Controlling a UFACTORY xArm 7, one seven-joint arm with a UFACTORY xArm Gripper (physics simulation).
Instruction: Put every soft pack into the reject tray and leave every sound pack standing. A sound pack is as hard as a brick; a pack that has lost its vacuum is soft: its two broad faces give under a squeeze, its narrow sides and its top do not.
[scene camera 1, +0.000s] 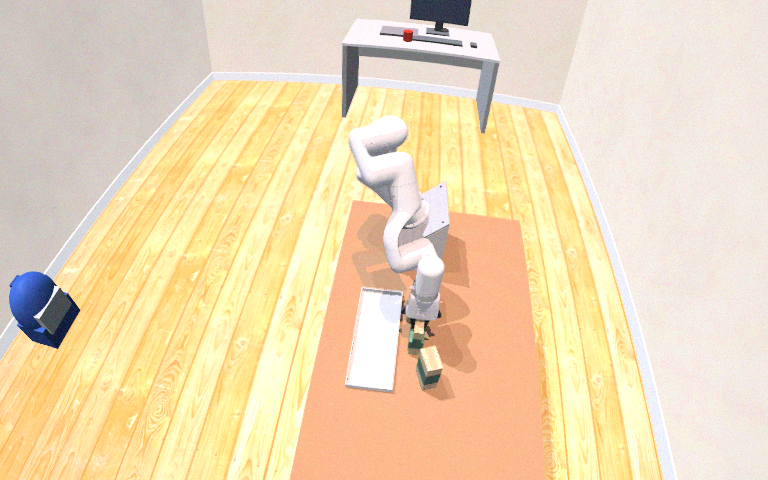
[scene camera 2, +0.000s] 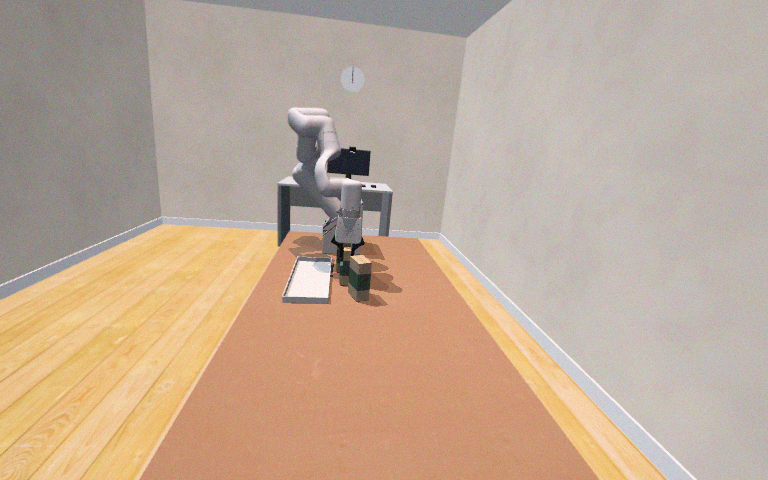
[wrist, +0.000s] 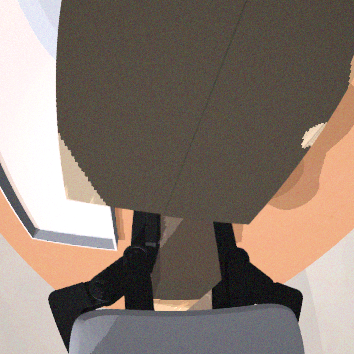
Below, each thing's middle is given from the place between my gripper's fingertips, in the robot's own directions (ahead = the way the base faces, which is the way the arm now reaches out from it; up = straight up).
I see my gripper 130 mm to the left of the white reject tray (scene camera 1: 371, 366), 70 mm above it and 30 mm short of it.
